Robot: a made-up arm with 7 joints.
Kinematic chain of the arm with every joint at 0, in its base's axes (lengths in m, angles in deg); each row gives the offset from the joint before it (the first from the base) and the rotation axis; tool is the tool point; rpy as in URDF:
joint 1: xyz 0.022 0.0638 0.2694 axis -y
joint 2: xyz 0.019 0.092 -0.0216 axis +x
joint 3: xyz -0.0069 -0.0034 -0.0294 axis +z
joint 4: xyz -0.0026 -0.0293 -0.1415 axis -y
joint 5: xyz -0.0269 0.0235 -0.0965 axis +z
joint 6: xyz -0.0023 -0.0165 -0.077 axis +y
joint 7: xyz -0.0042 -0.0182 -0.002 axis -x
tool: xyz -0.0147 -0.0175 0.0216 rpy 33 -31.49 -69.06
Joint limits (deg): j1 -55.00..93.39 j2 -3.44..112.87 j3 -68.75..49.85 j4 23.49..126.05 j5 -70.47..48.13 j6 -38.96..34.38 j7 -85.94..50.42
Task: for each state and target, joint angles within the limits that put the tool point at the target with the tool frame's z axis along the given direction. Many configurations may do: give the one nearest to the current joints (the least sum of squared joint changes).
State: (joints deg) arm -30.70 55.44 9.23 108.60 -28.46 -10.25 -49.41
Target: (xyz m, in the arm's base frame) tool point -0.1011 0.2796 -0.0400 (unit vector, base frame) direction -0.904 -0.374 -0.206
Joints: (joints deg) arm -53.56 23.06 27.43 70.14 -11.19 -6.85 -67.67
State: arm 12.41 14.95 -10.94 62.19 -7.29 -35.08 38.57
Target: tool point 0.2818 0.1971 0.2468 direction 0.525 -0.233 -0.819
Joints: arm 41.26 11.95 24.06 95.11 42.47 -20.87 10.21
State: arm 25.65 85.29 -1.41 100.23 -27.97 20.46 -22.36
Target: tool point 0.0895 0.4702 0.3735 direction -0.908 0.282 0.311
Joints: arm 45.59 112.87 -18.00 68.99 -35.29 -27.71 -17.99
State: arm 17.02 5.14 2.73 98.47 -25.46 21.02 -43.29
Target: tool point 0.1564 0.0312 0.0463 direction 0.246 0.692 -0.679
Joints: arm 7.72 11.71 -49.92 111.42 -41.55 -11.54 -23.89
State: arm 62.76 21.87 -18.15 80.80 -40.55 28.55 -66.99
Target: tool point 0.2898 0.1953 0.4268 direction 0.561 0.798 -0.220
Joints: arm 83.90 35.67 -25.07 105.95 -61.01 9.59 -72.72
